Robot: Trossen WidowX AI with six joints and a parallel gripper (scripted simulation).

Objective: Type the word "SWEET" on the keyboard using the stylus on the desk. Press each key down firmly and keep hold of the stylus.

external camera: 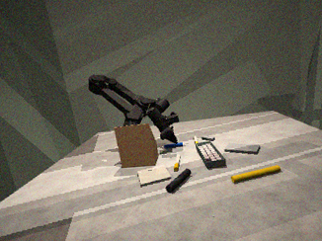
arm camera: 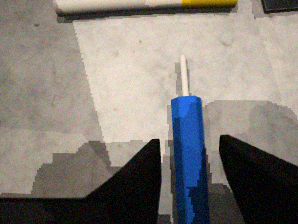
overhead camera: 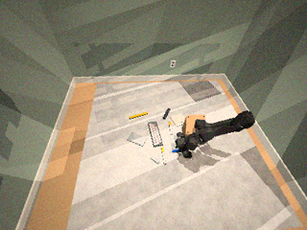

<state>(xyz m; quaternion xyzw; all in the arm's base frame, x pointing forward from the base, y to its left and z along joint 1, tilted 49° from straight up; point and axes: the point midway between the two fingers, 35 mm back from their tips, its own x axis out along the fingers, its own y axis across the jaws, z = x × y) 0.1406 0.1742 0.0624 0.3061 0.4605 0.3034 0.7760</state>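
Now: gripper tip 1 cm short of the blue stylus and 1 cm above it. Round my gripper tip: pale flat card 29 cm to the right, 5 cm behind, 2 cm below; then grey flat slab 29 cm ahead, 9 cm to the right, 2 cm below; then black cylinder 34 cm to the right, 6 cm ahead, 1 cm below.
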